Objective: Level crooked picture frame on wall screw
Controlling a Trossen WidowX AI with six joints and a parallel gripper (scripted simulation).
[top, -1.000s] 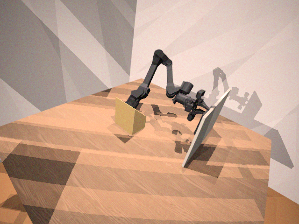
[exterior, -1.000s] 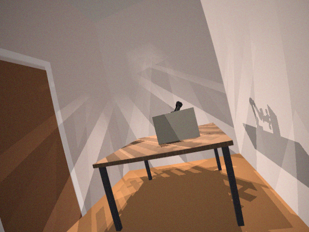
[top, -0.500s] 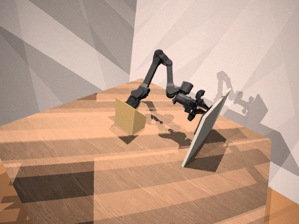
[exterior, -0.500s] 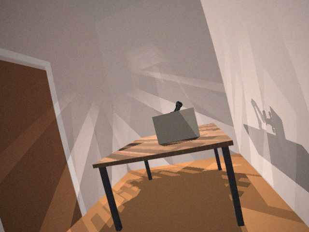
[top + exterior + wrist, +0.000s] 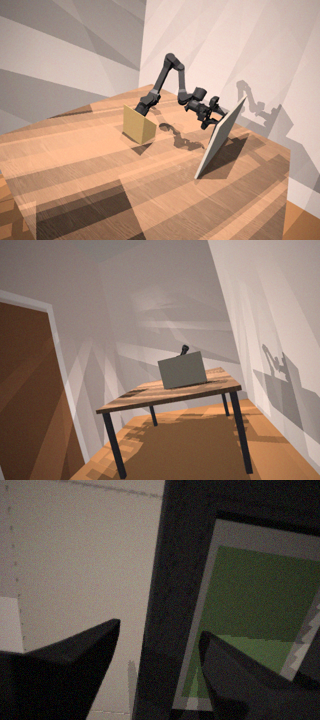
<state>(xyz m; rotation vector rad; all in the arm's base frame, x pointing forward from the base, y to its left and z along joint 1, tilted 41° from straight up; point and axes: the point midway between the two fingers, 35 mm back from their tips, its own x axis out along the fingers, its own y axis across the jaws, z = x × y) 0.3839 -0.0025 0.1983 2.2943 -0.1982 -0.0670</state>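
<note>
Now: the picture frame 6 cm below my gripper tip. From my gripper tip the other things lie so: grey wall panel 7 cm below, 1 cm ahead.
</note>
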